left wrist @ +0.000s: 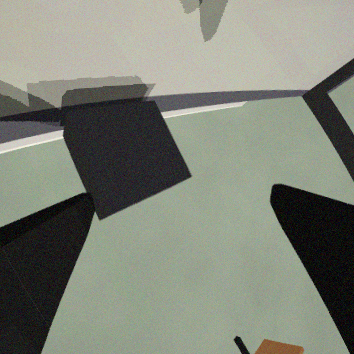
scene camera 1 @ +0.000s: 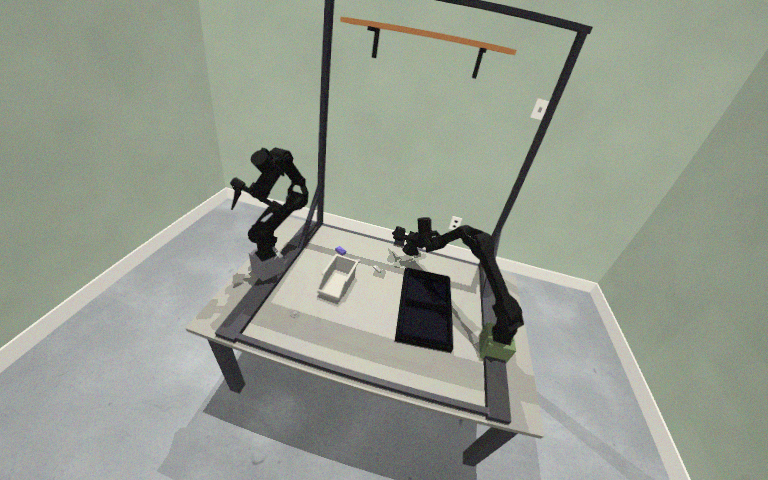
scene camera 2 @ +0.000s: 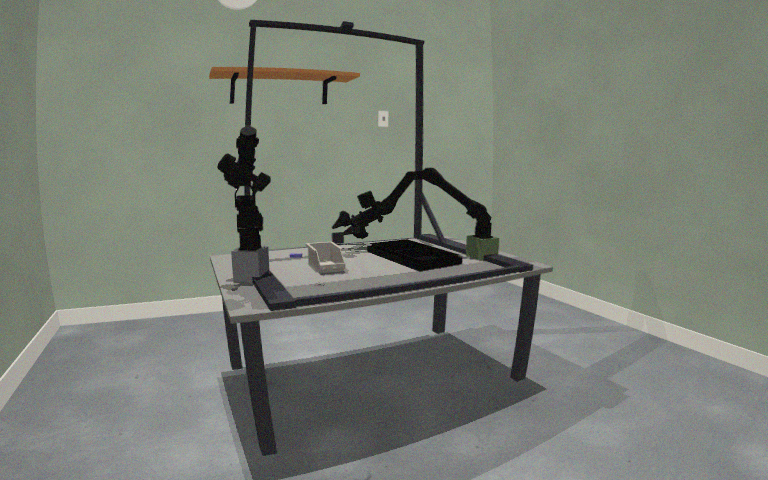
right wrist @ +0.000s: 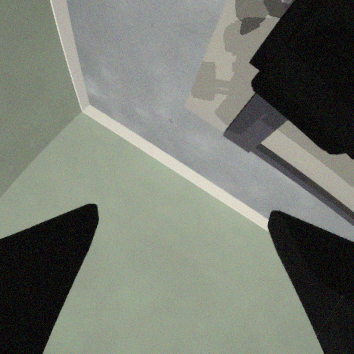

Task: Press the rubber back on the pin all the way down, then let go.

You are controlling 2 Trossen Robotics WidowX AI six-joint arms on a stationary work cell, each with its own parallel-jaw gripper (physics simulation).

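Seen in the pictures: left gripper, fingertip midpoint: [left wrist: 182, 197] [scene camera 2: 337, 231]; right gripper, fingertip midpoint: [scene camera 1: 243, 216] [scene camera 2: 242, 189] [right wrist: 185, 215]; left arm's base, origin of the base link: [scene camera 1: 501, 335] [scene camera 2: 483, 236]; right arm's base, origin of the base link: [scene camera 1: 265, 254] [scene camera 2: 249, 248] [right wrist: 349, 6].
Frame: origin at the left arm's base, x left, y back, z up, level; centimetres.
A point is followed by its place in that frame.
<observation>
A dark grey block [left wrist: 125, 155] @(x -47.8, y -44.6, z -5.1 cm) [scene camera 2: 338, 237] @(x -47.9, y -45.5, z -5.1 cm) shows near the table's back edge; in the left wrist view a flat square face of it is seen, with its lower corner beside the left fingertip. I cannot tell a pin or a rubber back apart on it, nor whether they touch. My left gripper [scene camera 1: 404, 240] @(x -47.5, y -46.1, z -2.1 cm) [scene camera 2: 340, 228] @(x -47.5, y -46.1, z -2.1 cm) [left wrist: 182, 197] @(x -47.5, y -46.1, z -2.1 cm) is open and empty, close above the block in scene camera 2. My right gripper [right wrist: 185, 215] @(x -1.1, y -97.1, z 22.1 cm) is open and empty, held high at the left of both scene views, away from the block.
A black flat case [scene camera 1: 424, 308] @(x -10.8, y -27.8, z -8.0 cm) [scene camera 2: 414, 254] @(x -11.3, y -26.9, z -7.2 cm) lies on the table right of a pale open bin [scene camera 1: 338, 278] @(x -14.4, y -65.6, z -8.1 cm) [scene camera 2: 326, 260] @(x -18.8, y -62.0, z -7.9 cm). A small blue piece [scene camera 1: 340, 250] @(x -31.4, y -70.7, z -7.4 cm) [scene camera 2: 295, 255] @(x -30.8, y -71.3, z -7.7 cm) and a small pale piece [scene camera 1: 378, 270] @(x -25.4, y -50.6, z -7.9 cm) lie near the back. Dark frame posts [scene camera 1: 324, 113] @(x -46.6, y -87.1, z 48.9 cm) [scene camera 2: 419, 113] @(x -46.3, y -3.5, z 55.0 cm) stand around the table.
</observation>
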